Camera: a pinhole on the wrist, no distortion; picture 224 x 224 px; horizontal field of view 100.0 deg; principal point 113.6 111.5 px. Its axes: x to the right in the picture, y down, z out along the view. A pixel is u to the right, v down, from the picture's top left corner.
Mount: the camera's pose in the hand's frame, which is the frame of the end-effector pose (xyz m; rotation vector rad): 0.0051 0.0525 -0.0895 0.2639 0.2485 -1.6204
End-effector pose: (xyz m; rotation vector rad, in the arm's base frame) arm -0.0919 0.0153 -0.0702 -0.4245 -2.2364 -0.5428
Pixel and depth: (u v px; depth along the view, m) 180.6 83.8 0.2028
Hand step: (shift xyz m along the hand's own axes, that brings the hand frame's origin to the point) -0.0676 -0.1448 0.0568
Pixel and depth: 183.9 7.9 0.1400
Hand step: -0.1582 -0.0810 0.0101
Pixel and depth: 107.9 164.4 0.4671
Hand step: 0.2599 -0.0861 0.3621
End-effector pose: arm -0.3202 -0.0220 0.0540 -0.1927 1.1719 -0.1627
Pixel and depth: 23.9 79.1 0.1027
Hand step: -0.0262 0.1149 0.0391
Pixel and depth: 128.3 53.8 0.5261
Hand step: -0.3328 -0.1713 0.3834
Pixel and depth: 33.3 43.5 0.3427
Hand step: -0.2310 0.2369 0.3287
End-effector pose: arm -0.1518 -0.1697 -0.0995 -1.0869 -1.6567 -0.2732
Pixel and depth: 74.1 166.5 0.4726
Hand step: 0.2840 0.0724 0.4215
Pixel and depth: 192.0 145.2 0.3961
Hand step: 0.1185 -0.3951 0.1808
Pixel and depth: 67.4 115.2 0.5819
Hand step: 0.0341 0.1369 0.5531
